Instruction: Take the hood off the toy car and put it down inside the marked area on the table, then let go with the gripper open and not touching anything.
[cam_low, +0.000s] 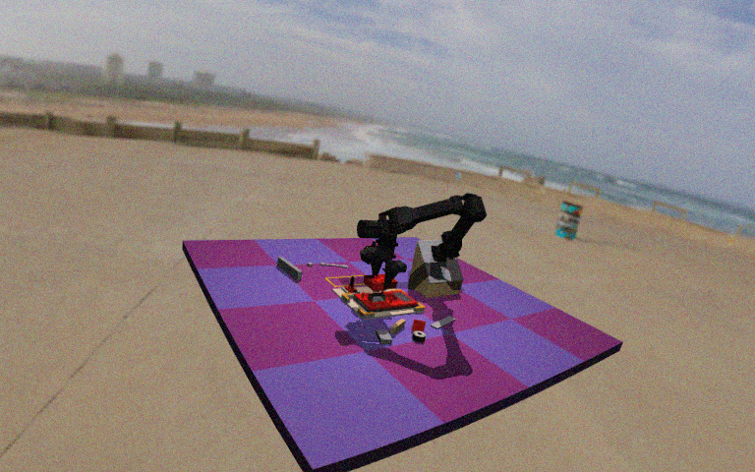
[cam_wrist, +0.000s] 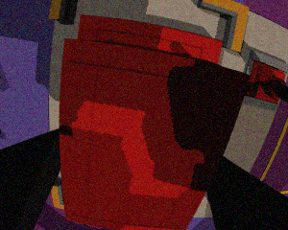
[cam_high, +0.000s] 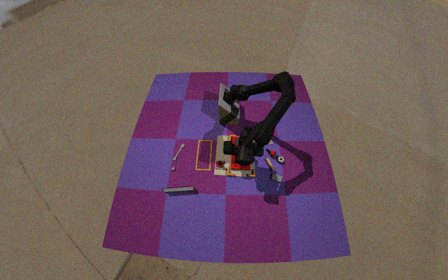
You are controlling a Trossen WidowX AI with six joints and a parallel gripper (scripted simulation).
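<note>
Now: the grey engine block 6 cm below my gripper tip and 1 cm to the left of it. Round my gripper tip: hood 1 cm above; then wheel 24 cm to the left, 8 cm below, 3 cm behind; then tan stick 17 cm to the left, 7 cm below, 1 cm ahead.
</note>
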